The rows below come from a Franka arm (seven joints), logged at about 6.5 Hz.
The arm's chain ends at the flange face. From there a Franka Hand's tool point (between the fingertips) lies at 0.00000 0.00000 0.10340 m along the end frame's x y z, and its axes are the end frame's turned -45 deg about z.
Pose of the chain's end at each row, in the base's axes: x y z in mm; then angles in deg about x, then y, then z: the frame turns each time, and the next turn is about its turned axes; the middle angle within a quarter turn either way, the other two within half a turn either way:
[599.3, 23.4, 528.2, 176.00, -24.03, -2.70]
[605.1, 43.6, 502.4, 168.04, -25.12, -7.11]
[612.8, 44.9, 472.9, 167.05, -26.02, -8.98]
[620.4, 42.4, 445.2, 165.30, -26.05, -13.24]
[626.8, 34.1, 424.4, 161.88, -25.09, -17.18]
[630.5, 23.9, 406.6, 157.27, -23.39, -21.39]
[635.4, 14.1, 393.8, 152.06, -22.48, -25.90]
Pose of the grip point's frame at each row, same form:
[557.2, 16.8, 434.0, 176.00, -24.03, -47.70]
[561.2, 24.2, 410.8, 168.04, -25.12, -52.11]
[567.4, 24.1, 382.3, 167.05, -26.02, -53.98]
[575.0, 18.8, 355.3, 165.30, -26.05, -58.24]
[583.0, 5.0, 335.4, 161.88, -25.09, -62.18]
[589.5, -12.8, 319.1, 157.27, -23.39, -66.39]
[595.9, -30.7, 309.4, 152.06, -22.48, -70.90]

